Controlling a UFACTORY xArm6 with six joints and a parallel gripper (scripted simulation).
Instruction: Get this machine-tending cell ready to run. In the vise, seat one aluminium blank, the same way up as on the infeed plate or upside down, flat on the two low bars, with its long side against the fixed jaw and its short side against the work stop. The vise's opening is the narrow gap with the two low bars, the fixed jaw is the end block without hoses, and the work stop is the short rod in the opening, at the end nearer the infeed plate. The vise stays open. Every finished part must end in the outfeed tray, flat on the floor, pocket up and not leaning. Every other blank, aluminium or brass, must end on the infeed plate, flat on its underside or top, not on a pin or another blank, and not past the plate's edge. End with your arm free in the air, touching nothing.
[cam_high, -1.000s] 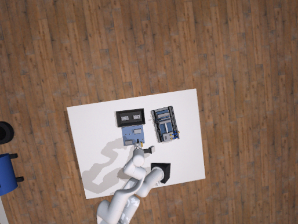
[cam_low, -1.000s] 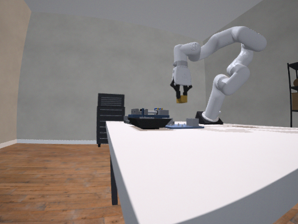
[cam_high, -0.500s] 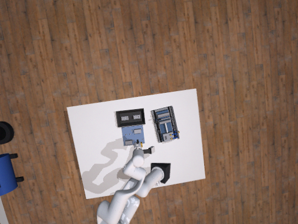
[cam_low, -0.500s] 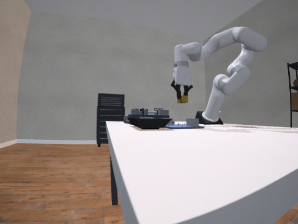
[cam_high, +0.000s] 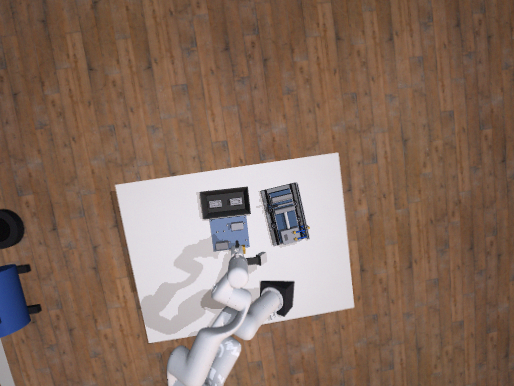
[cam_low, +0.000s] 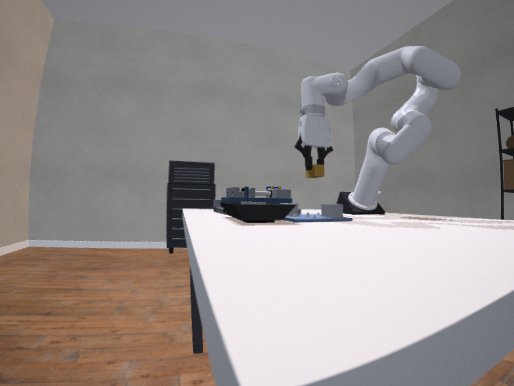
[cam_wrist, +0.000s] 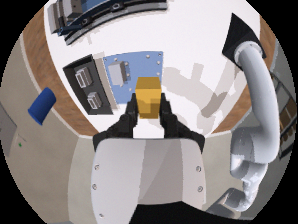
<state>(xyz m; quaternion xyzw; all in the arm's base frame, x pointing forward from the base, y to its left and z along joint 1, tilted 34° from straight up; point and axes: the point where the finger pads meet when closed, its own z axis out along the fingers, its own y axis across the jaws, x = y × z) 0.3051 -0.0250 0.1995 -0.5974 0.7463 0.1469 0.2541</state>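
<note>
The brass blank lies 2 cm below my hand. Also, from my hand: vise: 7 cm ahead, 26 cm to the right, 13 cm below.
</note>
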